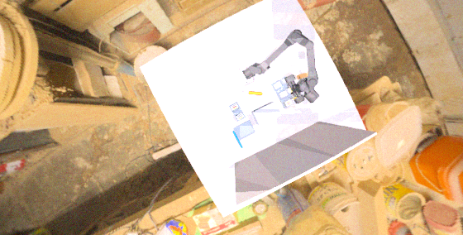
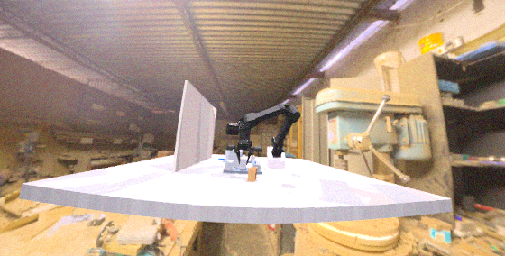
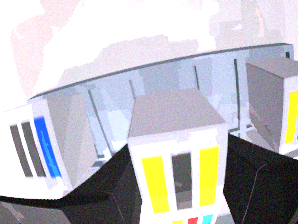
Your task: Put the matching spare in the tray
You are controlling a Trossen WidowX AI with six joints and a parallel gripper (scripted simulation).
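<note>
My gripper tip is now 41 cm to the left of the blue-rimmed tray, 8 cm short of it and 4 cm above it. The rest, counted from my gripper tip: tan block 15 cm to the left, 3 cm behind, 2 cm below; mounted unit 22 cm to the right, 5 cm ahead, 1 cm above; white spare block 2 cm above.
</note>
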